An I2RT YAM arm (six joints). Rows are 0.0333 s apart.
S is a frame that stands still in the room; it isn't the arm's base.
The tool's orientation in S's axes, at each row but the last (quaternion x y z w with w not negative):
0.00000, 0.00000, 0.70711, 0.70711
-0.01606, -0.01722, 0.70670, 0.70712
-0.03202, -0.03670, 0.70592, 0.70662
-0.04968, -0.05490, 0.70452, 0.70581
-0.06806, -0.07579, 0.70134, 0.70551
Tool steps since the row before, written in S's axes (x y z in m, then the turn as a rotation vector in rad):
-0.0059, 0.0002, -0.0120, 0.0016, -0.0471, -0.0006
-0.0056, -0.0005, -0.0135, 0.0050, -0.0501, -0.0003
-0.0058, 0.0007, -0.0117, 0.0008, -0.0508, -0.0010
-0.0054, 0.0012, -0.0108, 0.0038, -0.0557, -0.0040
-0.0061, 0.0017, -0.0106, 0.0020, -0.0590, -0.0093
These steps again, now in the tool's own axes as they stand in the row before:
0.0002, 0.0059, -0.0120, -0.0471, -0.0016, -0.0006
-0.0005, 0.0062, -0.0132, -0.0501, -0.0050, -0.0005
0.0006, 0.0069, -0.0111, -0.0508, -0.0008, -0.0007
0.0011, 0.0069, -0.0099, -0.0557, -0.0033, -0.0041
0.0015, 0.0081, -0.0092, -0.0591, -0.0005, -0.0089

